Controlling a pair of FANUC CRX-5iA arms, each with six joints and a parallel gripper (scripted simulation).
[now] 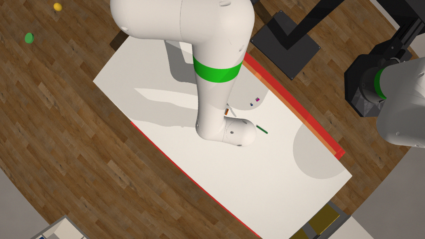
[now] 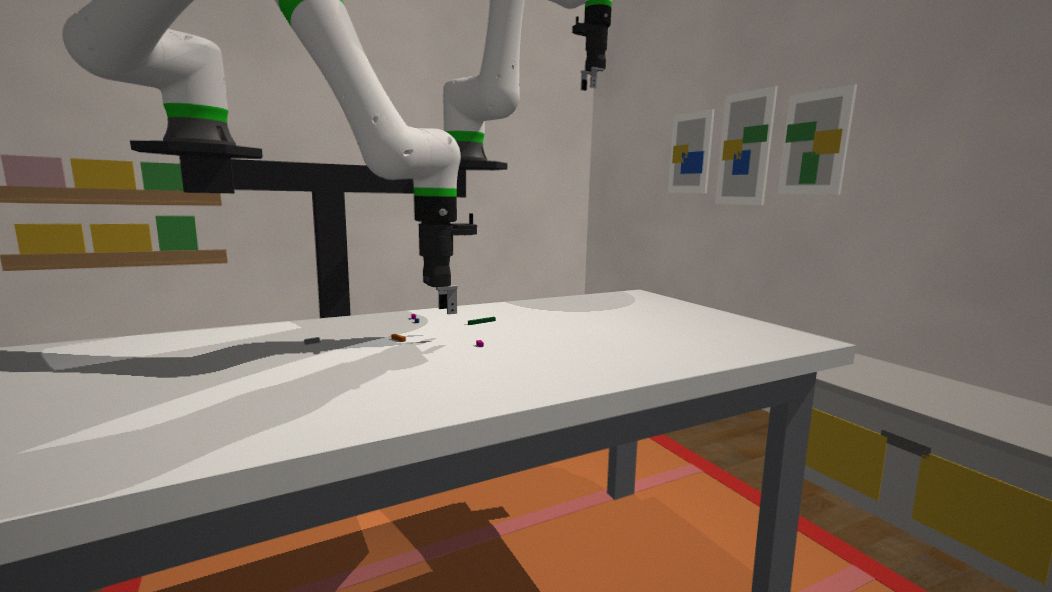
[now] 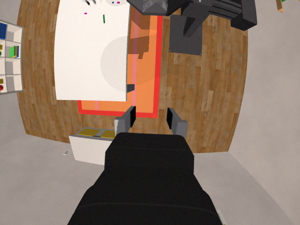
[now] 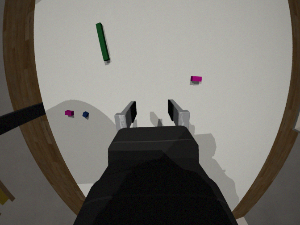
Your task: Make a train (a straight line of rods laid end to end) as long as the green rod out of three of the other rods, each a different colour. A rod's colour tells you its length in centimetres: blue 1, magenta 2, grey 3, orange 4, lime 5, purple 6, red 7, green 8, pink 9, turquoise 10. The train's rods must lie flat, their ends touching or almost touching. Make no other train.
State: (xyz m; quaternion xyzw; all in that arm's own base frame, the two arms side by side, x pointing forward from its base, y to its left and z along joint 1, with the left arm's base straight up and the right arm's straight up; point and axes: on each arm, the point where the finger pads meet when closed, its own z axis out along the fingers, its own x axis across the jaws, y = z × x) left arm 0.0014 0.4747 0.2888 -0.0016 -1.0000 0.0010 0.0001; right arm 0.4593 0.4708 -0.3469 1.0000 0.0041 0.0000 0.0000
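Note:
My right gripper is now 160 mm past the blue rod, 80 mm above it and 10 mm to the left of it. Round my right hand: green rod 130 mm to the left, 80 mm below, 80 mm behind; then grey rod 280 mm to the right, 100 mm behind, 80 mm below; then orange rod 110 mm to the right, 80 mm below, 30 mm behind.

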